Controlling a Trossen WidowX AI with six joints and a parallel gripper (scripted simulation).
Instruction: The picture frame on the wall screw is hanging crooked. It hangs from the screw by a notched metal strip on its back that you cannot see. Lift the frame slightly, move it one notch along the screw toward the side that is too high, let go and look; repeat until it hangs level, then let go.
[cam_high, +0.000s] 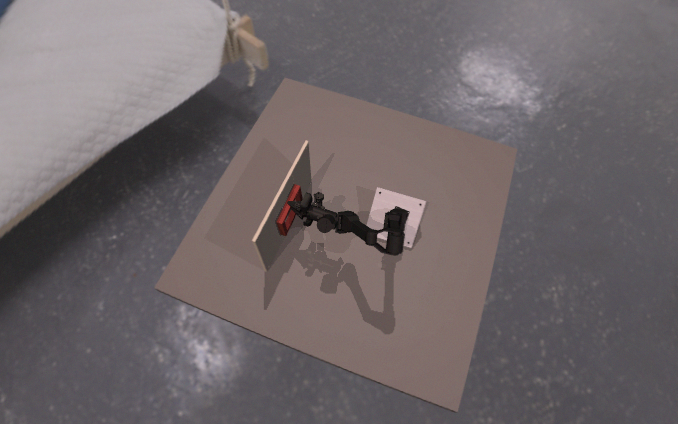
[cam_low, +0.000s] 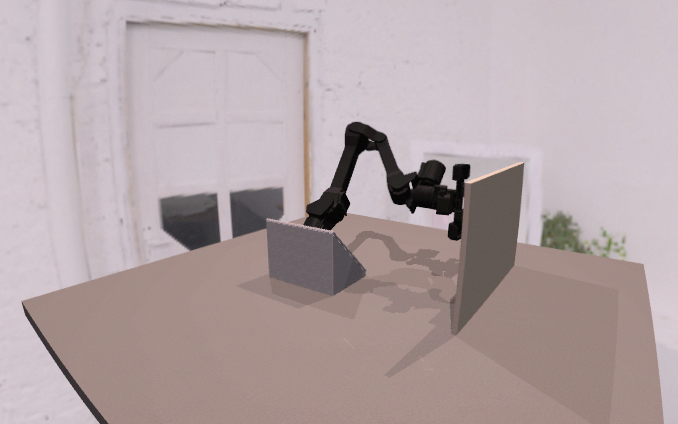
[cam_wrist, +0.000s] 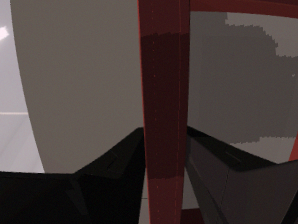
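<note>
Right now my gripper tip is 5 cm above the red picture frame. Round my gripper tip: wall panel (6 cm below, 2 cm ahead, 1 cm to the right).
</note>
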